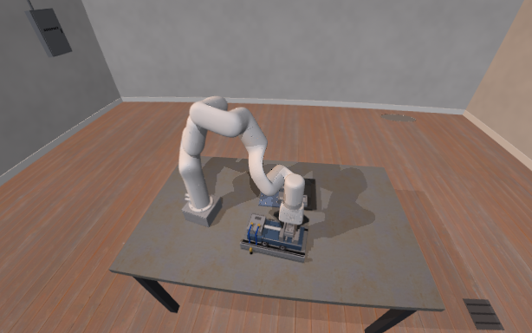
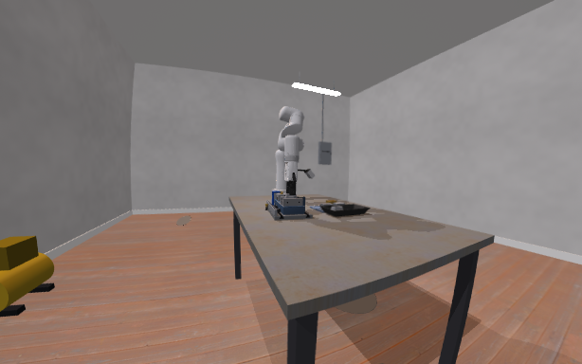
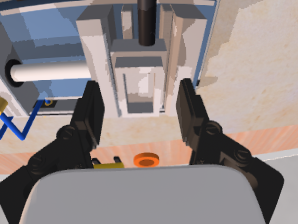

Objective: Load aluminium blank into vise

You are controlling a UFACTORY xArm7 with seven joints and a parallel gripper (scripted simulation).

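Right now my hand is 80 mm past the white piston rod and 50 mm above it. From my hand the other things lie so: brass blank 170 mm behind, 330 mm to the left, 100 mm below; vise 60 mm behind, 90 mm below.
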